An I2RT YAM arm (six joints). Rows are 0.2 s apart.
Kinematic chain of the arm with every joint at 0, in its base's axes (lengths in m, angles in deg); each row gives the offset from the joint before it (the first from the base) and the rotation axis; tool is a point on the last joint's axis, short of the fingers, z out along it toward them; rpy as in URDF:
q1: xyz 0 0 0.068 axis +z
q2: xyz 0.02 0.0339 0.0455 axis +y
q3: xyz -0.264 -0.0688 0 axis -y
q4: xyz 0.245 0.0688 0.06 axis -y
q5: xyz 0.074 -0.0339 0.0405 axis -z
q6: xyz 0.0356 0 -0.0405 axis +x
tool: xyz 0 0 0 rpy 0 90 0
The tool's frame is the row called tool.
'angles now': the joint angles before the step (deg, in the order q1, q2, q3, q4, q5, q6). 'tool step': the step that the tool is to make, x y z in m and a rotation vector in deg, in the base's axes. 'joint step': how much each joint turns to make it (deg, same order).
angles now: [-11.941, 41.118, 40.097, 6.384, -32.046, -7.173]
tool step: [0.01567, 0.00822, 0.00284, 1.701, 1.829, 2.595]
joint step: [3.685, 4.075, 2.109, 0.638, 1.196, 1.477]
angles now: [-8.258, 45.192, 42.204, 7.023, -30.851, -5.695]
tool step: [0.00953, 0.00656, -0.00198, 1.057, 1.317, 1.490]
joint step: [2.472, 2.303, 0.554, 0.796, 1.035, 0.956]
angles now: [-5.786, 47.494, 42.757, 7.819, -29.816, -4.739]
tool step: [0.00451, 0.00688, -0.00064, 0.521, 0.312, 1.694]
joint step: [2.173, 1.121, 0.216, 0.816, 0.504, 0.538]
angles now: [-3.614, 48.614, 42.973, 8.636, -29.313, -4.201]
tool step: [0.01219, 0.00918, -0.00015, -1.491, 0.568, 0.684]
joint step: [3.016, 3.131, 1.552, 0.207, 2.269, -1.819]
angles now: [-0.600, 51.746, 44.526, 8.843, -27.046, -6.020]
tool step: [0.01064, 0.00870, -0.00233, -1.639, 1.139, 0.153]
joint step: [2.603, 2.744, 1.306, -0.521, 2.432, -1.836]
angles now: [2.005, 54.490, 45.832, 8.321, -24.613, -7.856]
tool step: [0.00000, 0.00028, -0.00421, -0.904, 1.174, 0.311]
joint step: [0.034, 0.010, -0.277, -1.318, -0.260, -0.955]
